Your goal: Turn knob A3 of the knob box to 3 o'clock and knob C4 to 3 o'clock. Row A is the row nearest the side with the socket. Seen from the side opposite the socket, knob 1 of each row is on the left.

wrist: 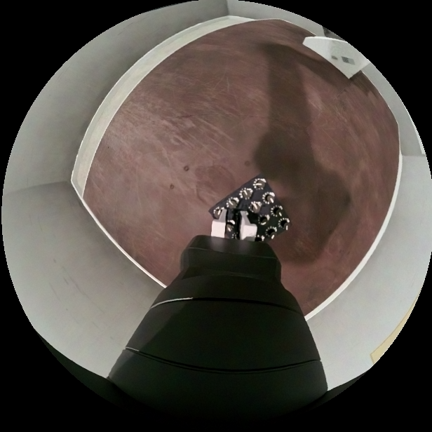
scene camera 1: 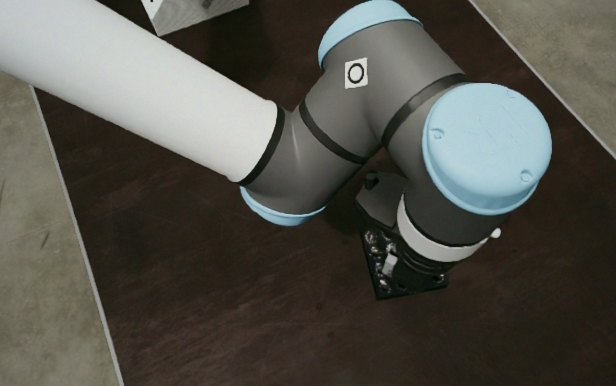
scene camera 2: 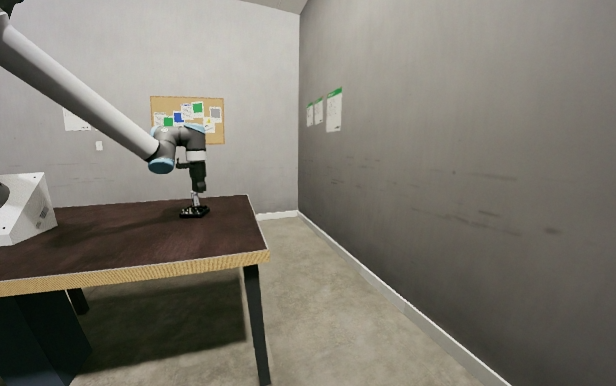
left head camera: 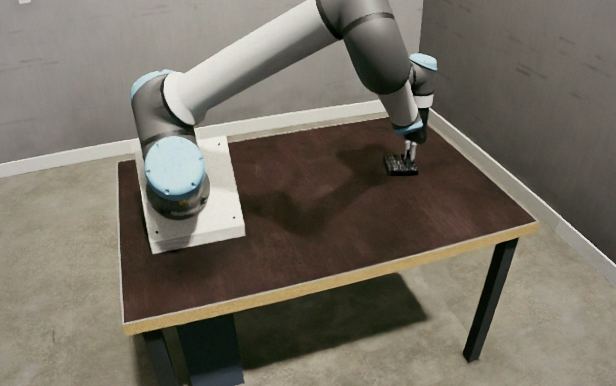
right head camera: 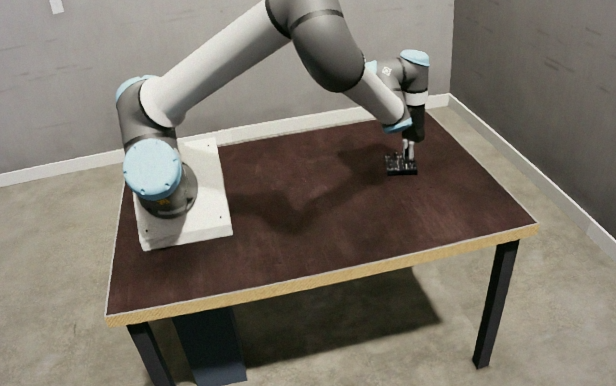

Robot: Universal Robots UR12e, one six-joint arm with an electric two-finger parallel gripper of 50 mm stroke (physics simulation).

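Frame: origin at the arm's base, x ahead, y left, z up, level; metres.
Where they show: gripper, fingertip midpoint: point(scene camera 1: 393, 267) point(scene camera 2: 195, 205) point(left head camera: 409, 158) point(right head camera: 408, 157).
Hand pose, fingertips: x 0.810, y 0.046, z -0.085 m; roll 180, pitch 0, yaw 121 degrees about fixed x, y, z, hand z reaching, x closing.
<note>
After its pixels a point has its place.
The black knob box point(left head camera: 401, 173) @[x 0.772, y 0.029, z -0.132 m] point(right head camera: 401, 173) @[x 0.777, y 0.027, z -0.134 m] point(scene camera 2: 192, 215) @[x 0.793, y 0.023, z -0.128 m] point(wrist: 240, 201) lies on the table and is partly covered by the gripper. Its knobs have light pointers and light scale marks. In the wrist view one long row runs along the upper left edge, with more rows beside it. The socket cannot be made out, so I cannot tell which knobs are A3 and C4. My gripper point(left head camera: 410, 156) @[x 0.809, y 0.046, z -0.085 m] point(right head camera: 408, 157) @[x 0.809, y 0.046, z -0.085 m] point(scene camera 2: 195, 204) @[x 0.809, y 0.046, z -0.085 m] point(wrist: 232, 217) points down with its light fingers apart, low over the knobs. By the frames it is open. The knobs under and between the fingers are partly hidden.
The dark red-brown table point(left head camera: 310, 260) @[x 0.317, y -0.277, z -0.144 m] point(right head camera: 320, 250) @[x 0.407, y -0.263, z -0.143 m] carries the white base block point(left head camera: 220, 210) @[x 0.109, y -0.065, z -0.062 m] point(right head camera: 210, 210) @[x 0.117, y -0.067, z -0.064 m] of the arm at its other end. In scene camera 1 the wrist joints hang over the box and hide much of it. Grey walls stand behind the table.
</note>
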